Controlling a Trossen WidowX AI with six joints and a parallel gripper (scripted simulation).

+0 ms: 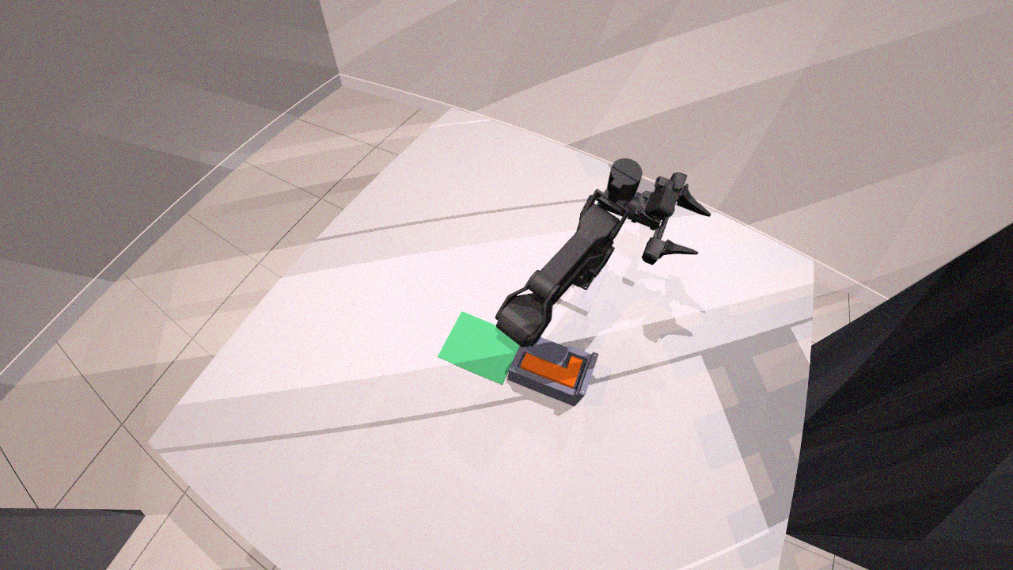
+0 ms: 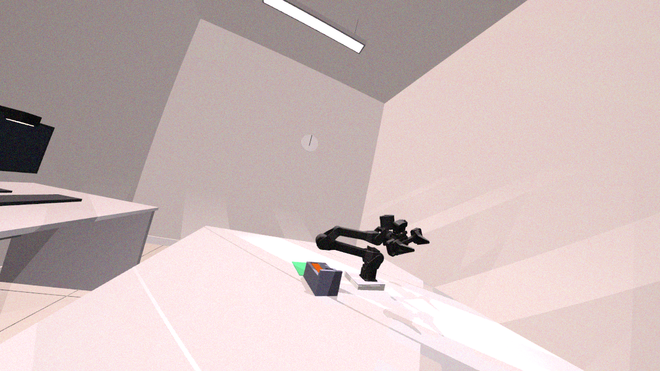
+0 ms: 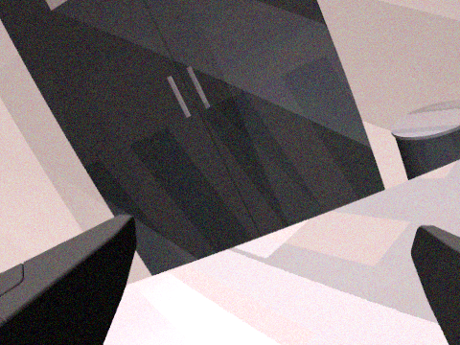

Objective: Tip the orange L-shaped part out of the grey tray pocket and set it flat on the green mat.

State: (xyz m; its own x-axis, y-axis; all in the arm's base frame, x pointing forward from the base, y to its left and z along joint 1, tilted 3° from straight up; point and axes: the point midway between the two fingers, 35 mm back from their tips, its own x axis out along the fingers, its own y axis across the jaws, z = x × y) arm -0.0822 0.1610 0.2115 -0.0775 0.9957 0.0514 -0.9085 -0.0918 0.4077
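Now: gripper tip 310 mm short of the orange L-shaped part, 140 mm to the left of it and 200 mm above it. From my gripper tip the other things lie so: green mat: 340 mm ahead, 300 mm to the right, 260 mm below.
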